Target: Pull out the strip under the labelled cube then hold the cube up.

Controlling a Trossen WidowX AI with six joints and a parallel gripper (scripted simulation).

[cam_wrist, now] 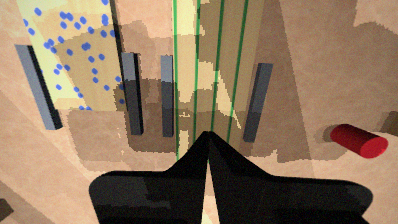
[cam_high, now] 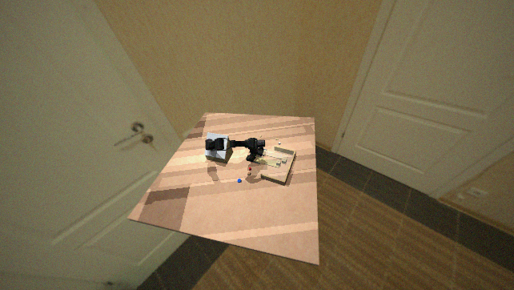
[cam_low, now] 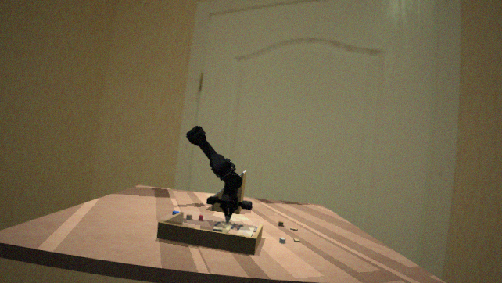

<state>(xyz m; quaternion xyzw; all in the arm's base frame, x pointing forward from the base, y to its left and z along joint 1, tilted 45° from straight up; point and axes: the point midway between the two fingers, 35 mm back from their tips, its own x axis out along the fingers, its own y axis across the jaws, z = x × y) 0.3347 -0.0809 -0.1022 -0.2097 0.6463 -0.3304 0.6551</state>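
My gripper tip is 12 cm to the left of the red cylinder, 1 cm below it and 1 cm past it. Also, from my gripper tip: blue block 24 cm to the right, 7 cm behind.
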